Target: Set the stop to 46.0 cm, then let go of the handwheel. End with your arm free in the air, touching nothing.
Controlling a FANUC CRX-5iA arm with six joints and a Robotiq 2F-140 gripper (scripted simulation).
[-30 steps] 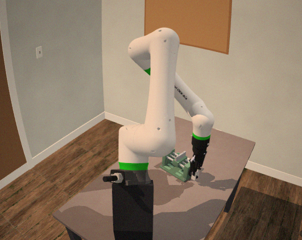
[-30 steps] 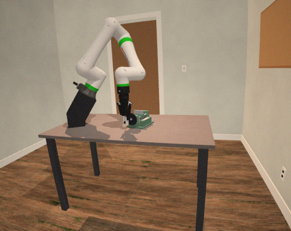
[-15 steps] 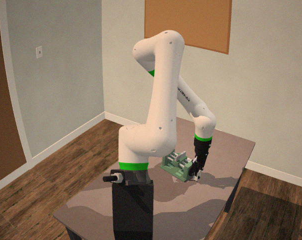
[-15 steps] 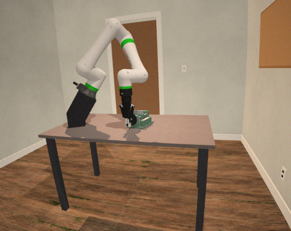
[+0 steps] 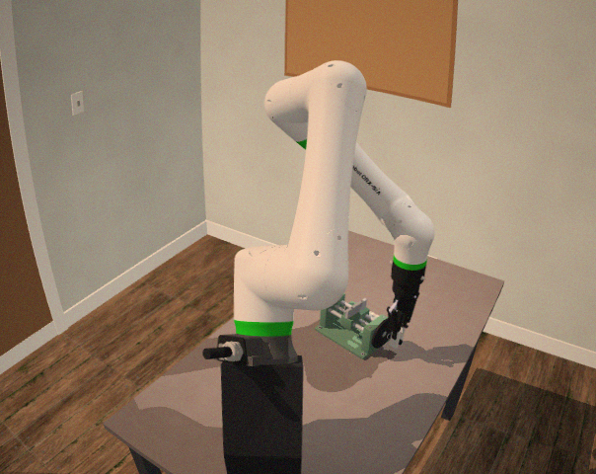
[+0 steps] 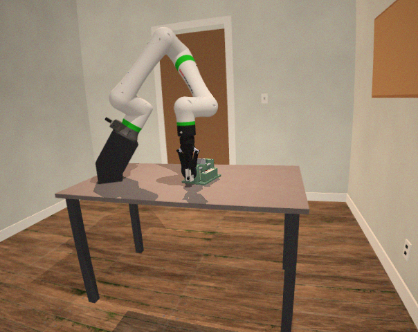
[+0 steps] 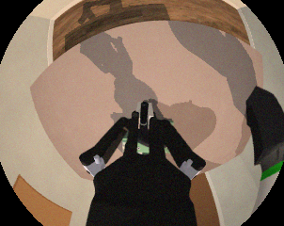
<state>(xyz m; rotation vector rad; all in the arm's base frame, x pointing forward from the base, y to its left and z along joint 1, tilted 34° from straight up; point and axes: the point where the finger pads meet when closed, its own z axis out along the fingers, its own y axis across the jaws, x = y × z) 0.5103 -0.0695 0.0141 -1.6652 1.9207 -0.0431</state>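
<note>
The black handwheel is 1 cm behind my hand, 2 cm to the left of it and 1 cm below it. From my hand the other things lie so: green stop fixture (1 cm behind, 14 cm to the left, 2 cm above).
</note>
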